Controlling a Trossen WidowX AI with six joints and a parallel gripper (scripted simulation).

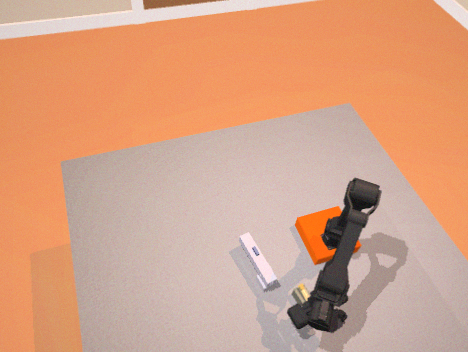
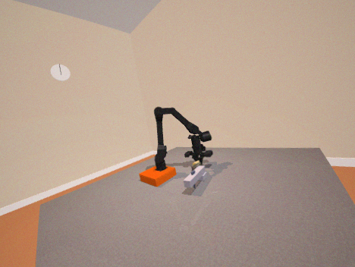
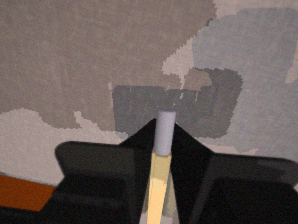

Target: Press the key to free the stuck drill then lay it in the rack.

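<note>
Right now the yellow drill is 40 mm to the right of my gripper tip and 40 mm above it. Also, from my gripper tip: blue key: 110 mm ahead, 230 mm to the right, 40 mm above; box-like rack: 10 mm ahead, 50 mm to the right, 10 mm above.
</note>
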